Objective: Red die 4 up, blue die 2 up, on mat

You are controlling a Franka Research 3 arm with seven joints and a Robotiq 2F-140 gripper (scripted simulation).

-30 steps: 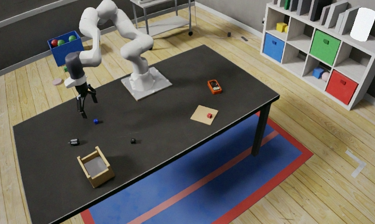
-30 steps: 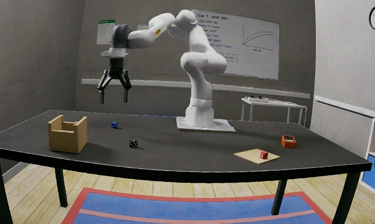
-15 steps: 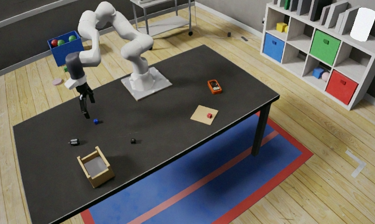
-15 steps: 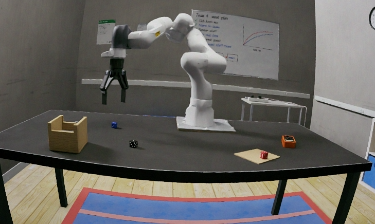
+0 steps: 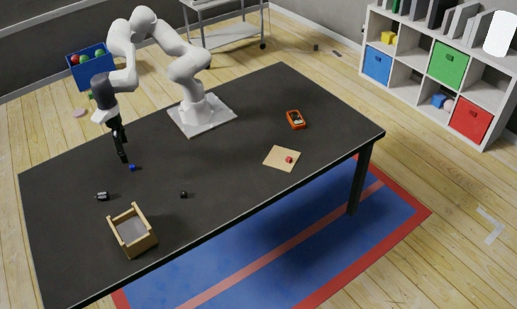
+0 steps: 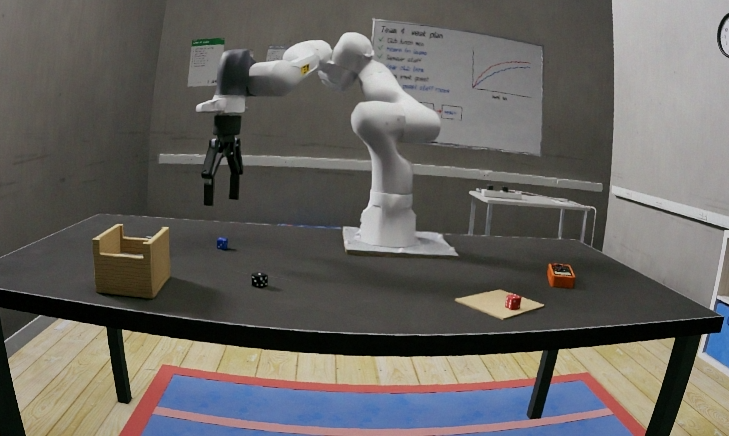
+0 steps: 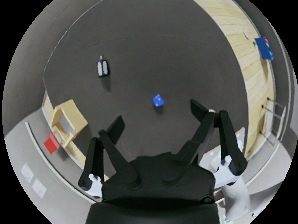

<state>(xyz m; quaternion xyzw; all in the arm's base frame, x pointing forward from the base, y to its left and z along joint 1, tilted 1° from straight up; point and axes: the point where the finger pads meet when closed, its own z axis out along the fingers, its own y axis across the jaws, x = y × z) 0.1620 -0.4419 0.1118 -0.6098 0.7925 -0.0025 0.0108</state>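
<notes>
My hand is 12 cm above the blue die. The rest, counted from my hand: dark object 19 cm to the right, 11 cm below, 9 cm ahead; then black die 30 cm ahead, 15 cm to the left, 12 cm below; then wooden box 39 cm ahead, 11 cm to the right, 8 cm below.
</notes>
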